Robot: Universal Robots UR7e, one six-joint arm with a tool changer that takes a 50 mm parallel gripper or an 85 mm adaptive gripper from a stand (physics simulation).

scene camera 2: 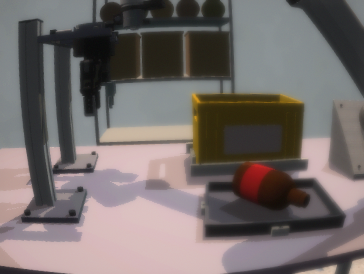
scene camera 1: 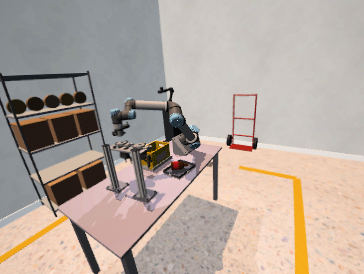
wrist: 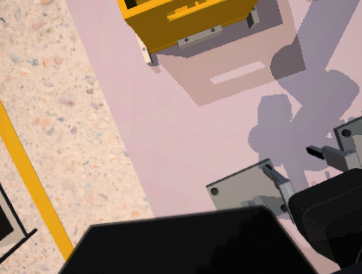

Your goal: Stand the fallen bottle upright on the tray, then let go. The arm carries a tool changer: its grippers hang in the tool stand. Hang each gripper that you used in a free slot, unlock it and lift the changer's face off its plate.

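Frame: origin at the arm's base, x down, y back, z left, level; millimetres.
Seen in the pictures: end effector, tool point: (scene camera 2: pixel 134 26); arm's base, origin of the base link: (scene camera 1: pixel 184 139).
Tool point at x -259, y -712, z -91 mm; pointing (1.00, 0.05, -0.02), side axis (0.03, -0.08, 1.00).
Pixels of each thing's top centre, then the offset from my tool point to it. "*": a spot on its surface instead.
- brown bottle with a red label, middle of its top: (scene camera 2: pixel 275 171) (scene camera 1: pixel 179 161) dx +302, dy +334, dz +341 mm
- dark tray, surface spot: (scene camera 2: pixel 240 229) * dx +367, dy +265, dz +437 mm
- yellow crate, middle of its top: (scene camera 2: pixel 245 97) (scene camera 1: pixel 153 146) dx +206, dy +304, dz +34 mm
The brown bottle with a red label (scene camera 1: pixel 176 164) (scene camera 2: pixel 256 184) lies on its side on the dark tray (scene camera 2: pixel 240 229), its neck over the right part. The arm's bare changer face (scene camera 1: pixel 118 133) is above the tool stand (scene camera 1: pixel 138 172) (scene camera 2: pixel 35 110); the arm's wrist (scene camera 2: pixel 132 17) shows there too, with no gripper on it. A black gripper (scene camera 2: pixel 89 113) hangs in the stand, fingers down, clear of the bottle. A second gripper (scene camera 2: pixel 111 102) hangs behind it, mostly hidden. Whether their fingers are open or shut is unclear. The bottle does not show in the wrist view.
The yellow crate (scene camera 1: pixel 159 154) (scene camera 2: pixel 215 140) (wrist: pixel 210 30) stands behind the tray, in a grey holder. The stand's base plates (scene camera 2: pixel 60 207) (wrist: pixel 232 185) are bolted to the table. A shelf rack (scene camera 1: pixel 96 107) with boxes stands beyond the table, and a red hand truck (scene camera 1: pixel 245 118) stands by the wall.
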